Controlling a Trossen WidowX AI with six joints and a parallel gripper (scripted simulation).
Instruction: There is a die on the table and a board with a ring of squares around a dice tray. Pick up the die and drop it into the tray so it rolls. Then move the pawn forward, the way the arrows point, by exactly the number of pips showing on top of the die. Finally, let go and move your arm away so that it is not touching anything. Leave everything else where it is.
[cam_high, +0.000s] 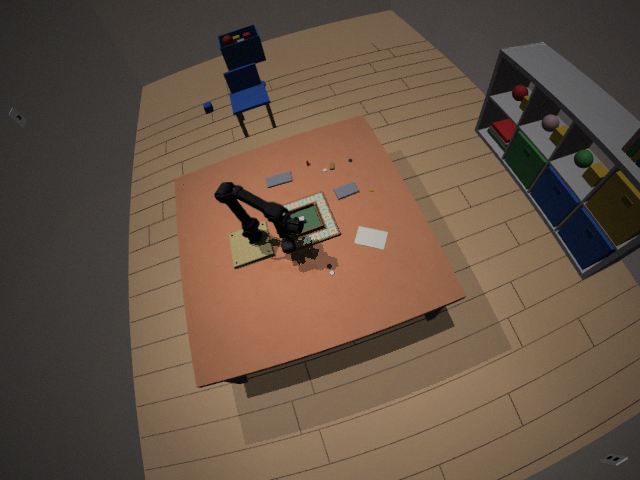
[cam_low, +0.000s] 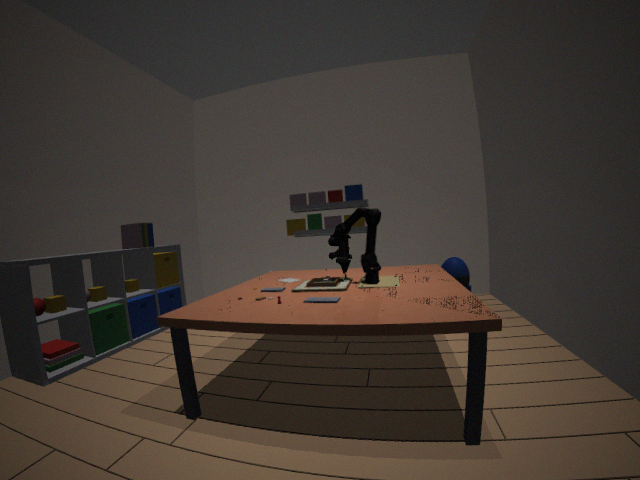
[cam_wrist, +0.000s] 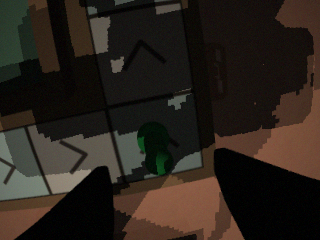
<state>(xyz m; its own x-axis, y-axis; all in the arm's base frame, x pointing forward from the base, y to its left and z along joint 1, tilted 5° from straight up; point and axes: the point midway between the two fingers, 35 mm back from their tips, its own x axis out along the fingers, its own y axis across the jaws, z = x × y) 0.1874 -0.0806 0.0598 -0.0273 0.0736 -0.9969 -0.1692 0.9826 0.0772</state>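
Now: the dark green pawn 2 cm below my gripper tip. Also, from my gripper tip: white card 40 cm ahead, 5 cm below, 2 cm to the right; then green dice tray 13 cm to the left, 8 cm ahead, 4 cm below.
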